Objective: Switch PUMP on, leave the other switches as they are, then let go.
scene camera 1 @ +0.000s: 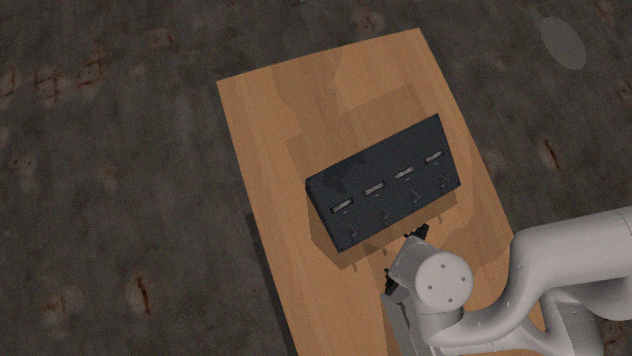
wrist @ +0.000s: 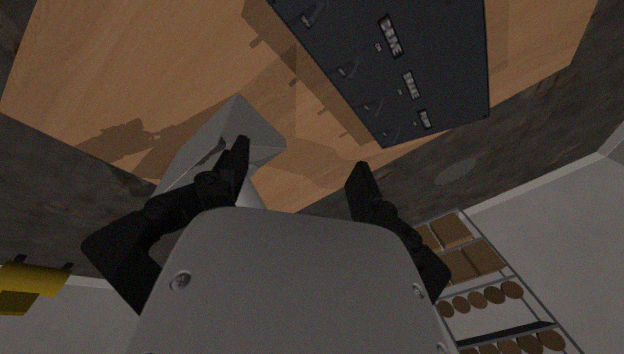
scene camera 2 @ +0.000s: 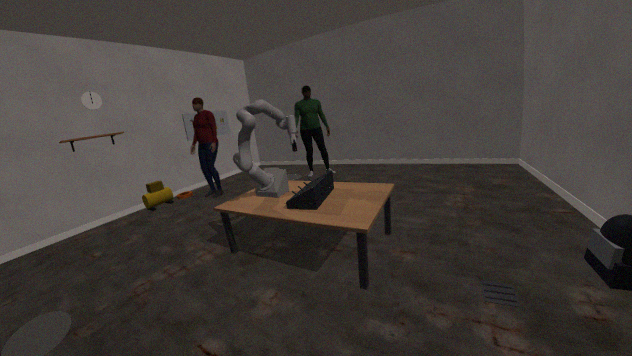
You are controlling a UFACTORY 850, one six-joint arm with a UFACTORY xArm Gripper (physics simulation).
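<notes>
A dark sloped switch panel (scene camera 1: 400,145) (scene camera 2: 317,192) (wrist: 450,60) stands on the table. It carries a row of four lever switches, each below a label. The PUMP label (scene camera 1: 434,156) (wrist: 424,119) is at the right end in scene camera 1, and lowest of the visible labels in the wrist view. The PUMP switch (scene camera 1: 444,181) (wrist: 396,134) is small and dim; whether its lever is on or off cannot be told. My gripper (scene camera 1: 404,256) (scene camera 2: 294,145) (wrist: 302,163) is open and empty, above and apart from the panel, on its lever side.
The arm's grey base block (scene camera 2: 280,184) (wrist: 260,130) stands on the wooden table (scene camera 1: 260,100) (scene camera 2: 360,210) (wrist: 125,60), on the panel's lever side. A person in red (scene camera 2: 205,127) and a person in green (scene camera 2: 310,115) stand beyond the table. A yellow machine (scene camera 2: 158,197) (wrist: 35,279) is by the wall.
</notes>
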